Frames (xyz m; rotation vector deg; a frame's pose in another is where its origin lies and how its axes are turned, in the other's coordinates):
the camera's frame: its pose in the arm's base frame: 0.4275 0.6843 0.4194 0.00 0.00 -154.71
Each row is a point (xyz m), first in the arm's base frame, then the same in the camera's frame.
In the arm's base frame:
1: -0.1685 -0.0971 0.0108
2: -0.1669 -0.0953 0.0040
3: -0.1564 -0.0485 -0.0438
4: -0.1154 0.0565 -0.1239
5: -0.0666 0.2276 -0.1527
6: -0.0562 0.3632 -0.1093
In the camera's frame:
1: 0.8727 0.4519 -0.4086
2: 0.8705 0.4510 -0.4154
3: 0.8410 0.4131 -0.4632
4: 0.7591 0.3357 -0.5433
5: 0.6418 0.2018 -0.5721
6: 0.5745 0.0837 -0.5287

